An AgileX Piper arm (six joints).
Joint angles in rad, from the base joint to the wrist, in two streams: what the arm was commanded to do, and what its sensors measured. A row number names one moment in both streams.
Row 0, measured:
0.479 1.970 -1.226 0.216 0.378 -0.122
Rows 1 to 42, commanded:
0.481 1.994 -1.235 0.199 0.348 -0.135
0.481 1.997 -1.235 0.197 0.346 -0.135
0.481 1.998 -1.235 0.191 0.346 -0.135
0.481 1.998 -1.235 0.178 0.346 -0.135
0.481 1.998 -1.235 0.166 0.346 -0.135
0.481 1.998 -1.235 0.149 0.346 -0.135
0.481 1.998 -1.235 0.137 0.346 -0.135
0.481 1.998 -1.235 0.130 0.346 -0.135
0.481 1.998 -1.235 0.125 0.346 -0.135
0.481 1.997 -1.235 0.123 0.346 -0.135
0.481 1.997 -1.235 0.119 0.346 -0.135
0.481 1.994 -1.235 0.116 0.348 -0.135
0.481 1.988 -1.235 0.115 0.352 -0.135
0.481 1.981 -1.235 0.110 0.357 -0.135
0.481 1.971 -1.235 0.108 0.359 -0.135
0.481 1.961 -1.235 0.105 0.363 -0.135
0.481 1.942 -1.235 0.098 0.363 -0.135
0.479 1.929 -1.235 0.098 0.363 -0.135
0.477 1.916 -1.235 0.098 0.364 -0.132
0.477 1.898 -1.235 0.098 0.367 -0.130
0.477 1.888 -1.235 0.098 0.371 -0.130
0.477 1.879 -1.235 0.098 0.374 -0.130
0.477 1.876 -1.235 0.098 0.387 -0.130
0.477 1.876 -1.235 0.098 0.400 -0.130
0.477 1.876 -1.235 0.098 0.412 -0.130
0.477 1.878 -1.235 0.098 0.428 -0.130
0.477 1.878 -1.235 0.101 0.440 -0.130
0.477 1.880 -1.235 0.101 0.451 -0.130
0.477 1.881 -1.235 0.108 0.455 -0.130
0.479 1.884 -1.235 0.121 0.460 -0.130
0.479 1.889 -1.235 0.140 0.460 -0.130
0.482 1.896 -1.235 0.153 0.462 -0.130
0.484 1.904 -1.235 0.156 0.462 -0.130
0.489 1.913 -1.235 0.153 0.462 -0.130
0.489 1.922 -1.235 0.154 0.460 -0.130
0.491 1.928 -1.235 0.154 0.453 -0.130
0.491 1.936 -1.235 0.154 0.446 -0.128
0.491 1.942 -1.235 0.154 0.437 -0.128
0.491 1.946 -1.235 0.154 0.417 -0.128
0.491 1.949 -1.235 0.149 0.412 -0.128
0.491 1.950 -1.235 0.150 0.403 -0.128
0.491 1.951 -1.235 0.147 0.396 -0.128
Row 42, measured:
0.489 1.947 -1.233 0.152 0.435 -0.123
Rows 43 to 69, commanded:
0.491 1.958 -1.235 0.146 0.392 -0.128
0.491 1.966 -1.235 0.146 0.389 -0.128
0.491 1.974 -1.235 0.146 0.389 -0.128
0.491 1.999 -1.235 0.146 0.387 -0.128
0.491 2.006 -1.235 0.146 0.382 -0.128
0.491 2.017 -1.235 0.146 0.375 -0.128
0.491 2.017 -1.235 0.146 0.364 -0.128
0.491 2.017 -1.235 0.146 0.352 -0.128
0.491 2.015 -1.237 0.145 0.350 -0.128
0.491 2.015 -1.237 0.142 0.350 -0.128
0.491 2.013 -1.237 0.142 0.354 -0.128
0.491 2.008 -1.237 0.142 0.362 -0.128
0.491 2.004 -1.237 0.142 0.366 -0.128
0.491 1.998 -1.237 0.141 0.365 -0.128
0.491 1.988 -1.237 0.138 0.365 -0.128
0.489 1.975 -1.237 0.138 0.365 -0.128
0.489 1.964 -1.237 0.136 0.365 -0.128
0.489 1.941 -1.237 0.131 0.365 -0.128
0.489 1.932 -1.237 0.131 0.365 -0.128
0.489 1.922 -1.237 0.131 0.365 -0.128
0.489 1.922 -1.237 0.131 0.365 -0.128
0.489 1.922 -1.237 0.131 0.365 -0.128
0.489 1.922 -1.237 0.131 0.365 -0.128
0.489 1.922 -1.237 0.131 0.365 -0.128
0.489 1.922 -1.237 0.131 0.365 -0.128
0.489 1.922 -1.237 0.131 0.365 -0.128
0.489 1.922 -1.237 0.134 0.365 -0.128
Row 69, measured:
0.489 1.929 -1.233 0.141 0.365 -0.123
